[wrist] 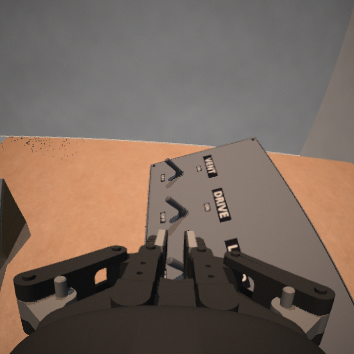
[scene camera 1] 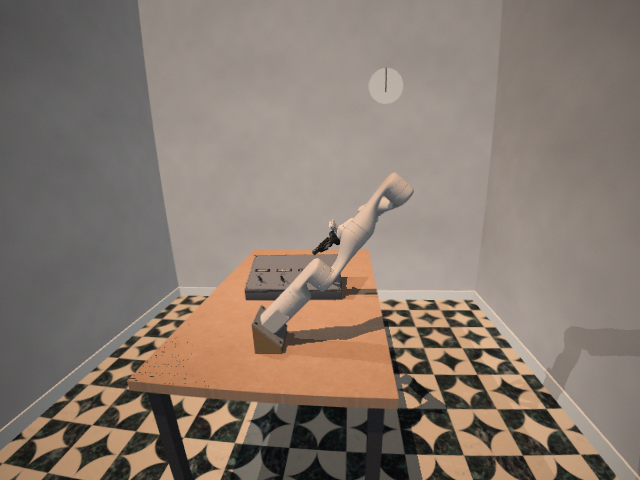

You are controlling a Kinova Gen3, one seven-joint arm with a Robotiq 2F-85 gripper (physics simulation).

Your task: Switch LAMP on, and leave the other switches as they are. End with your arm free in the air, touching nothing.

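Places are measured from the arm's base along level axes (x ahead, y left, z up), in centimetres.
Where they show: gripper, fingertip midpoint: [wrist: 175, 241] [scene camera 1: 313, 253]; arm's base at its link origin: [scene camera 1: 269, 322].
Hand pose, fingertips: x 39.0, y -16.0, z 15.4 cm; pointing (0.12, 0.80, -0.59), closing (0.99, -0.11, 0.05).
Note:
Things, the pixels of their centre, and the offset from my fingertips. "spot": a spot on its surface instead. Level surfaces: height alone.
- grey switch panel at the middle of its body: [wrist: 221, 247] [scene camera 1: 295, 278] dx +10.7, dy +10.8, dz -18.4 cm
- VENT lever at the middle of its body: [wrist: 172, 165] dx +2.7, dy +29.1, dz -13.6 cm
- DRIVE lever at the middle of its body: [wrist: 175, 204] dx +2.4, dy +17.1, dz -13.6 cm
- LAMP lever at the middle of its body: [wrist: 179, 265] dx +2.1, dy +5.0, dz -13.6 cm
- LAMP label at a spot on its surface: [wrist: 231, 246] spot: dx +10.3, dy +7.6, dz -13.1 cm
- wooden table at its surface level: dz -24.4 cm
The grey switch panel [scene camera 1: 289, 261] [wrist: 270, 210] lies on the table. In the wrist view, the VENT lever [wrist: 175, 168] and the DRIVE lever [wrist: 176, 206] lean toward their OFF marks. The LAMP lever [wrist: 175, 263] shows partly through the gap between my fingers, its visible part leaning the same way; its base and marks are hidden. The LAMP label [wrist: 231, 246] is mostly covered by my right finger. My gripper [scene camera 1: 314, 252] [wrist: 175, 241] is nearly shut, a narrow gap between its fingertips, gripping nothing. It is in the air above the panel, pointing down at a slant.
The arm's wedge-shaped base [scene camera 1: 268, 342] [wrist: 11, 220] is bolted to the wooden table [scene camera 1: 217, 356] [wrist: 75, 185] in front of the panel. The white arm [scene camera 1: 356, 232] crosses over the panel's right part in the scene view and hides switches there. Walls stand beyond the table.

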